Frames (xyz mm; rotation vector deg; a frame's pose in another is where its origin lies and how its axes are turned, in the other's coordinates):
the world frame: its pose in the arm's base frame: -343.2 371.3 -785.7 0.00 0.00 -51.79
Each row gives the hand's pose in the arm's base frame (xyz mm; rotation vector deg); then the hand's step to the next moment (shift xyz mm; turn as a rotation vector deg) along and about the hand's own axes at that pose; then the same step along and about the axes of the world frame.
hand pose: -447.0 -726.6 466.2 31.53 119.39 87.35
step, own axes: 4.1 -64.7 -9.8 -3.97 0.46 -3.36
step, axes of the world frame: 11.9 -23.6 -60.0 4.42 -2.03 1.89
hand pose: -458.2 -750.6 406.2 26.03 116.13 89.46
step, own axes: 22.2 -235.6 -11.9 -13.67 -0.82 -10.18
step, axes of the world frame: 41.0 -46.7 -228.6 15.49 -5.97 3.95
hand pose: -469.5 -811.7 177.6 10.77 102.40 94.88
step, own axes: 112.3 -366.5 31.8 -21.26 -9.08 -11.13
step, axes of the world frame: 18.3 57.1 -379.9 25.39 -3.61 -0.86
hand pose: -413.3 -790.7 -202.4 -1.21 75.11 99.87
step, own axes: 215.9 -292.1 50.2 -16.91 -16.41 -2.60
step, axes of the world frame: -82.4 185.0 -305.7 22.04 7.26 -4.86
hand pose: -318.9 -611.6 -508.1 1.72 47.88 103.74
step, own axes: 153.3 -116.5 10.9 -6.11 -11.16 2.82
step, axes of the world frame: -97.4 123.5 -111.5 9.33 8.92 -1.81
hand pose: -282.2 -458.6 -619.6 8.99 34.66 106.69
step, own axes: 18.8 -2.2 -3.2 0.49 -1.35 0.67
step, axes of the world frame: -17.0 5.2 -7.2 -0.04 1.58 -0.16
